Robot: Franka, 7 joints.
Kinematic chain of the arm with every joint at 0, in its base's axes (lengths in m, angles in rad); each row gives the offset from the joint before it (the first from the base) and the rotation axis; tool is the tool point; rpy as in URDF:
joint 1: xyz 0 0 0.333 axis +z
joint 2: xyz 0 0 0 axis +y
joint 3: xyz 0 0 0.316 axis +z
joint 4: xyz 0.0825 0 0 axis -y
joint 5: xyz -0.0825 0 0.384 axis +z
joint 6: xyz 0 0 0 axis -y
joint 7: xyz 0.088 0 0 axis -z
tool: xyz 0 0 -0.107 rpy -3.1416 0 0
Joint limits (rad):
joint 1: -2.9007..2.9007
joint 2: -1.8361..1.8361
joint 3: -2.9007..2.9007
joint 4: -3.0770..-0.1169
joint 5: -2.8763..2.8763
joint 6: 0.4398..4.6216
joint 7: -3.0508..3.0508
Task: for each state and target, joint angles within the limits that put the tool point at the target. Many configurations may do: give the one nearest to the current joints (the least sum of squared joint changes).
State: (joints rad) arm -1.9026 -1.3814 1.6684 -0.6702 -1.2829 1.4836 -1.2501
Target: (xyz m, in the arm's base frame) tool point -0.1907 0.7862 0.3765
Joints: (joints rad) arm -1.1512 -1.6357 1.6253 -0.2527 -1.3776 1.5960 -1.2501
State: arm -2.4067 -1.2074 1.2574 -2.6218 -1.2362 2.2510 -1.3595
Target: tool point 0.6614 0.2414 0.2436
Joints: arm -1.7945 -1.4156 1.8119 -1.6383 -1.2326 2.4680 -1.3595
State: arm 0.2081 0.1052 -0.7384 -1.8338 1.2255 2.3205 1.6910
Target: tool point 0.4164 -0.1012 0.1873
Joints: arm 0.3188 0.2331 -0.6020 -2.5004 1.1822 2.1958 1.6910
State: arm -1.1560 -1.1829 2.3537 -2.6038 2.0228 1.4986 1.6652
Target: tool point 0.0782 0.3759 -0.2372
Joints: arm -1.1794 -1.6443 2.6260 -1.7710 2.1942 1.6467 1.6652
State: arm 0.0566 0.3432 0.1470 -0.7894 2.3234 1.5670 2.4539
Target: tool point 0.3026 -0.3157 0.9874
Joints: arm -0.5420 -0.0079 -0.4582 -1.1490 2.3137 1.4429 2.4539
